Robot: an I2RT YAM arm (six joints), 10 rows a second.
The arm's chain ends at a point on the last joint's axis. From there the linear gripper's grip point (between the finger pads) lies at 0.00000 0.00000 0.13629 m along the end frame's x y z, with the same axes.
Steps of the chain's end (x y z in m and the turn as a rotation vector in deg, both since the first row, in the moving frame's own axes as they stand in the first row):
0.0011 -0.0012 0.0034 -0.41 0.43 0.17
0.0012 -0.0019 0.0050 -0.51 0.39 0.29
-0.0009 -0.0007 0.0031 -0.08 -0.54 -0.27
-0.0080 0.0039 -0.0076 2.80 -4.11 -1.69
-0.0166 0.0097 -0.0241 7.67 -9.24 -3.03
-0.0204 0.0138 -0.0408 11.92 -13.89 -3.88
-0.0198 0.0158 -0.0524 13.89 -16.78 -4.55
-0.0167 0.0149 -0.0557 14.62 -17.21 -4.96
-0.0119 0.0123 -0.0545 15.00 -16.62 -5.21
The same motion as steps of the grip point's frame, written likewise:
0.0021 -0.0002 0.0034 -0.41 0.43 0.17
0.0021 -0.0007 0.0050 -0.51 0.39 0.29
-0.0022 -0.0005 0.0031 -0.08 -0.54 -0.27
-0.0179 -0.0026 -0.0081 2.80 -4.11 -1.69
-0.0389 -0.0078 -0.0271 7.67 -9.24 -3.03
-0.0538 -0.0129 -0.0477 11.92 -13.89 -3.88
-0.0600 -0.0149 -0.0621 13.89 -16.78 -4.55
-0.0580 -0.0172 -0.0661 14.62 -17.21 -4.96
-0.0520 -0.0207 -0.0648 15.00 -16.62 -5.21

